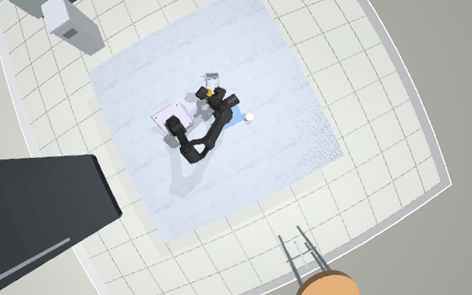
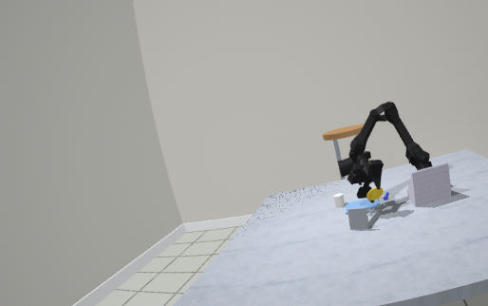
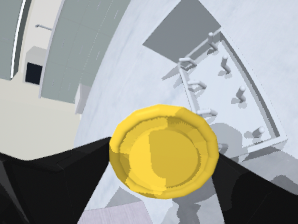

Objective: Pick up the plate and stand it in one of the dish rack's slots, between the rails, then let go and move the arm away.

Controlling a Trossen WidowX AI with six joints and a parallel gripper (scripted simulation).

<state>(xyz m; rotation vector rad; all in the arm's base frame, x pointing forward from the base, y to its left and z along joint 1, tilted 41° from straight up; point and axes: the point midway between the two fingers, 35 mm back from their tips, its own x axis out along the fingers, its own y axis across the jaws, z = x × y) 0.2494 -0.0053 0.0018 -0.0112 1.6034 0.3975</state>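
Now: gripper tip 60 mm short of the grey dish rack, 60 mm above it and 30 mm to the right of it. From my gripper tip the other things lie so: white cup (260 mm to the right, 120 mm ahead, 50 mm below); then yellow plate (10 mm to the right); then blue spoon (180 mm to the right, 90 mm behind, 70 mm below).
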